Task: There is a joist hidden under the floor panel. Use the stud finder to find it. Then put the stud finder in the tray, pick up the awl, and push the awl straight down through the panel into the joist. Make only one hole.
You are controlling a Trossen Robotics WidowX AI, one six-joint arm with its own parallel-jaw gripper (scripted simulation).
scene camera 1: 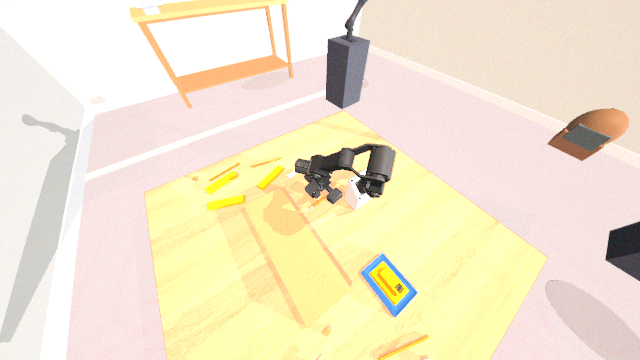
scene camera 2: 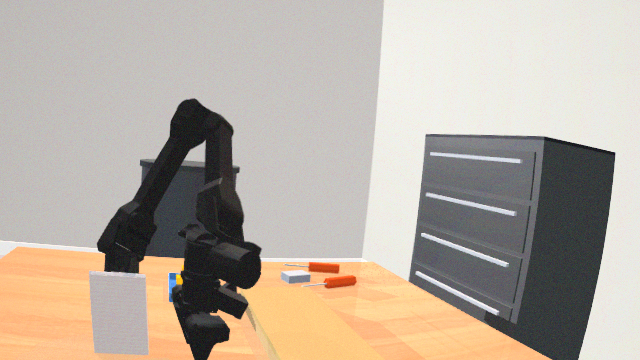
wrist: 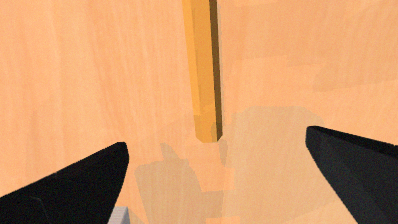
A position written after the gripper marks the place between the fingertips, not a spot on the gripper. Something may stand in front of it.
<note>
The gripper (wrist: 215, 142) is open, with nothing in its grasp. Also in view: a yellow stud finder (scene camera 1: 387, 281) and a blue tray (scene camera 1: 395, 310).
The wrist view misses the yellow stud finder: it is out of frame.
</note>
